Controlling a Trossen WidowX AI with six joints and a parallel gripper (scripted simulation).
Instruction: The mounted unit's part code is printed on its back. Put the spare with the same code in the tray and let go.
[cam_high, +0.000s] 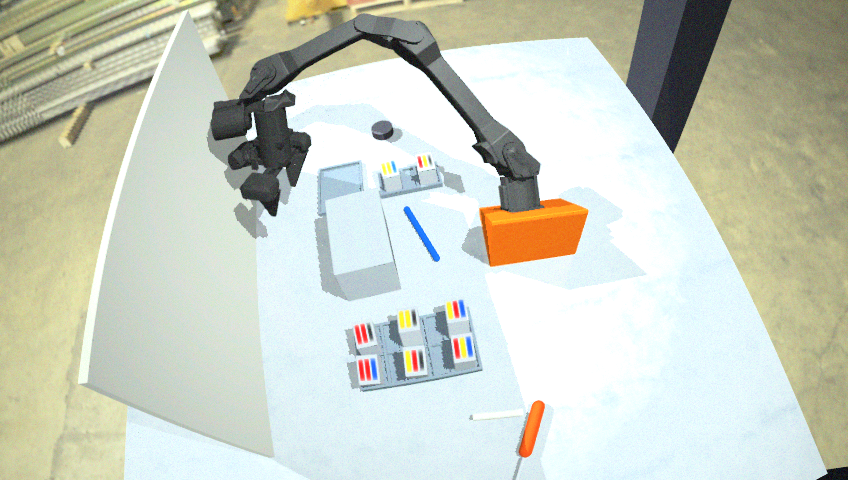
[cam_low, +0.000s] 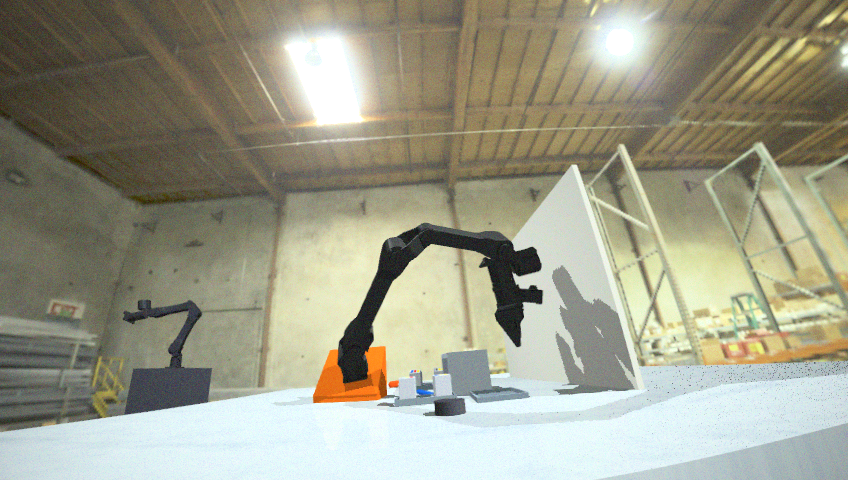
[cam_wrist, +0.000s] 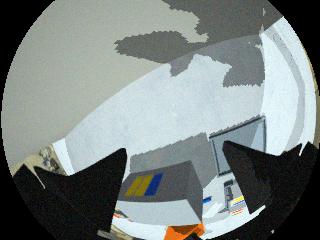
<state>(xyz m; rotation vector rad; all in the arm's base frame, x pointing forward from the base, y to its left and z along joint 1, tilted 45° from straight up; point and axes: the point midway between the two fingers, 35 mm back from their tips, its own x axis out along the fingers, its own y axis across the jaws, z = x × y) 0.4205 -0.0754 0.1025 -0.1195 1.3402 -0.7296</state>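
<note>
Right now the spare is 210 mm behind my gripper tip, 70 mm below it and 60 mm to the right of it. From my gripper tip the other things lie so: dark flat tray: 100 mm below, 100 mm behind, 90 mm to the right; then tall grey panel: 120 mm above, 110 mm ahead, 100 mm to the left; then mounted unit: 130 mm behind, 110 mm to the left, 60 mm below.
</note>
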